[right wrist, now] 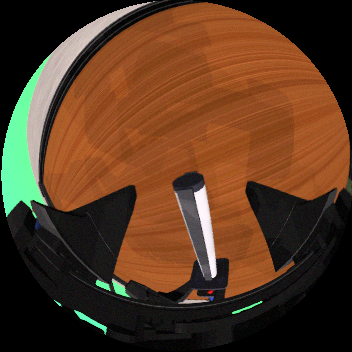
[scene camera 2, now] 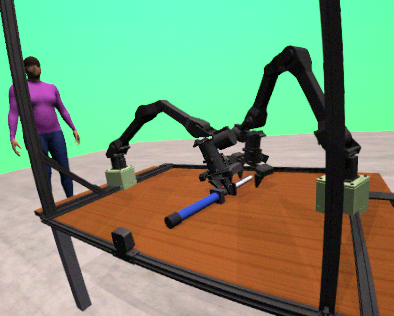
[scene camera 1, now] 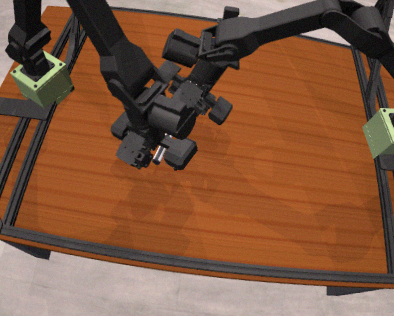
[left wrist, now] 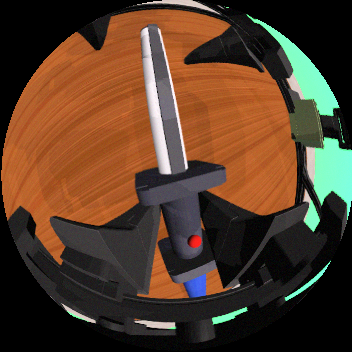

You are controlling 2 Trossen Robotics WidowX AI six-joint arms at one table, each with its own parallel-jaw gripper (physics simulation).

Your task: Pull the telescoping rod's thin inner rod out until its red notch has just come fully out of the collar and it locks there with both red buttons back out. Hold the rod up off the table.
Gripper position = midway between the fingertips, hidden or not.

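A telescoping rod point(scene camera 2: 217, 195) is visible to me, and the rod appears as well in the right wrist view point(right wrist: 197, 281) and in the left wrist view point(left wrist: 176, 194). I can also see my left gripper point(scene camera 1: 180, 111); it appears in scene camera 2 point(scene camera 2: 228, 194), in the left wrist view point(left wrist: 178, 194) and in the right wrist view point(right wrist: 214, 269). My right gripper point(scene camera 1: 160, 160) is visible too, and scene camera 2 point(scene camera 2: 248, 182), the left wrist view point(left wrist: 143, 49) and the right wrist view point(right wrist: 192, 189) show that gripper as well.
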